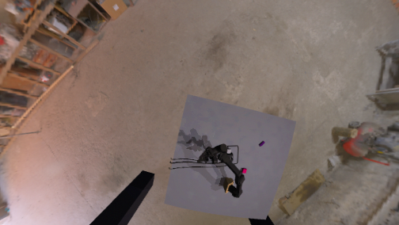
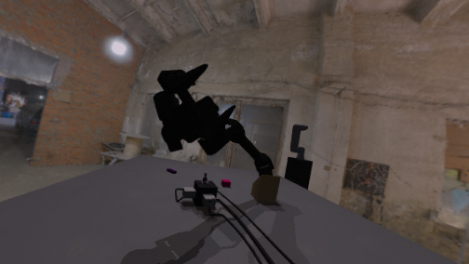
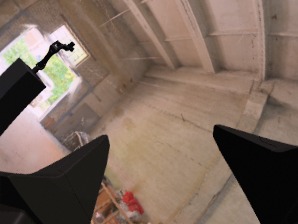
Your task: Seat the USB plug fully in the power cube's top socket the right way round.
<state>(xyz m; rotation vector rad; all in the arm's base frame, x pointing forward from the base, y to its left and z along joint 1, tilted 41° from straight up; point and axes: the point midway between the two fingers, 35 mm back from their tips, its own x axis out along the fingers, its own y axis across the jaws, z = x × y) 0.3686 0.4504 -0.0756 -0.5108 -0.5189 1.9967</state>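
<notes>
The pale USB plug lies 30 mm behind my gripper tip, 350 mm to the right of it and 260 mm below it. The rest, counted from my gripper tip: magenta block (170 mm behind, 550 mm to the right, 340 mm below); small purple piece (160 mm ahead, 680 mm to the right, 350 mm below).
</notes>
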